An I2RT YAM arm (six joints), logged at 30 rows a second.
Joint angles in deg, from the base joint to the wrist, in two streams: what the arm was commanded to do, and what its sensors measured. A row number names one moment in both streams.
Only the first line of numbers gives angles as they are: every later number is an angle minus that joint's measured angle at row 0.
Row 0, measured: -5.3 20.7 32.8 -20.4 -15.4 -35.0
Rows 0 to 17, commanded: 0.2 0.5 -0.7 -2.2 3.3 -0.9; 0.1 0.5 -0.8 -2.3 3.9 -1.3; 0.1 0.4 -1.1 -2.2 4.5 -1.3; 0.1 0.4 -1.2 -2.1 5.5 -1.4; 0.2 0.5 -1.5 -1.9 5.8 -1.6; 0.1 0.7 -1.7 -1.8 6.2 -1.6; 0.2 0.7 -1.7 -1.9 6.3 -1.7; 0.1 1.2 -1.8 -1.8 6.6 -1.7; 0.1 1.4 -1.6 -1.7 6.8 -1.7; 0.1 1.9 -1.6 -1.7 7.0 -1.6; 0.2 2.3 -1.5 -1.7 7.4 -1.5; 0.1 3.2 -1.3 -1.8 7.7 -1.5; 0.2 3.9 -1.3 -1.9 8.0 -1.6; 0.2 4.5 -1.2 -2.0 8.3 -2.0; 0.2 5.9 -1.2 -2.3 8.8 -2.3; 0.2 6.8 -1.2 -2.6 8.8 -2.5; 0.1 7.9 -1.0 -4.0 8.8 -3.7; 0.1 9.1 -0.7 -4.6 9.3 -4.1
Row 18, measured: 0.0 6.7 -1.4 -2.3 7.4 -2.9
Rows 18 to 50, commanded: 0.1 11.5 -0.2 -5.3 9.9 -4.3; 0.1 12.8 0.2 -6.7 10.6 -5.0; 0.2 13.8 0.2 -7.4 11.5 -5.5; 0.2 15.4 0.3 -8.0 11.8 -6.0; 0.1 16.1 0.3 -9.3 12.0 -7.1; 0.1 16.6 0.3 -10.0 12.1 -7.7; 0.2 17.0 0.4 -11.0 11.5 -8.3; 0.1 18.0 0.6 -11.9 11.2 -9.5; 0.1 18.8 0.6 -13.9 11.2 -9.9; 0.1 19.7 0.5 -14.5 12.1 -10.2; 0.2 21.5 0.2 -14.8 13.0 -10.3; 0.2 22.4 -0.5 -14.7 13.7 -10.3; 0.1 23.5 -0.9 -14.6 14.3 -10.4; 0.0 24.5 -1.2 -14.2 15.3 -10.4; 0.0 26.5 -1.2 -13.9 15.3 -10.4; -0.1 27.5 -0.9 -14.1 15.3 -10.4; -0.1 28.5 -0.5 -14.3 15.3 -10.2; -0.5 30.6 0.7 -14.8 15.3 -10.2; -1.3 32.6 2.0 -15.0 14.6 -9.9; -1.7 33.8 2.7 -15.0 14.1 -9.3; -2.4 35.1 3.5 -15.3 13.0 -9.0; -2.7 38.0 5.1 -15.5 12.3 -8.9; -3.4 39.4 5.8 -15.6 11.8 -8.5; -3.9 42.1 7.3 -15.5 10.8 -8.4; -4.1 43.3 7.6 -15.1 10.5 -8.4; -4.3 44.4 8.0 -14.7 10.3 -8.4; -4.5 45.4 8.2 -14.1 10.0 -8.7; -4.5 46.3 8.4 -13.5 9.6 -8.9; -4.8 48.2 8.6 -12.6 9.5 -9.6; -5.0 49.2 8.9 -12.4 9.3 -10.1; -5.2 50.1 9.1 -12.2 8.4 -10.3; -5.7 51.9 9.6 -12.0 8.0 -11.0; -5.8 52.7 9.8 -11.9 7.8 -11.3
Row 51, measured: -5.0 51.0 7.5 -13.3 10.3 -9.9
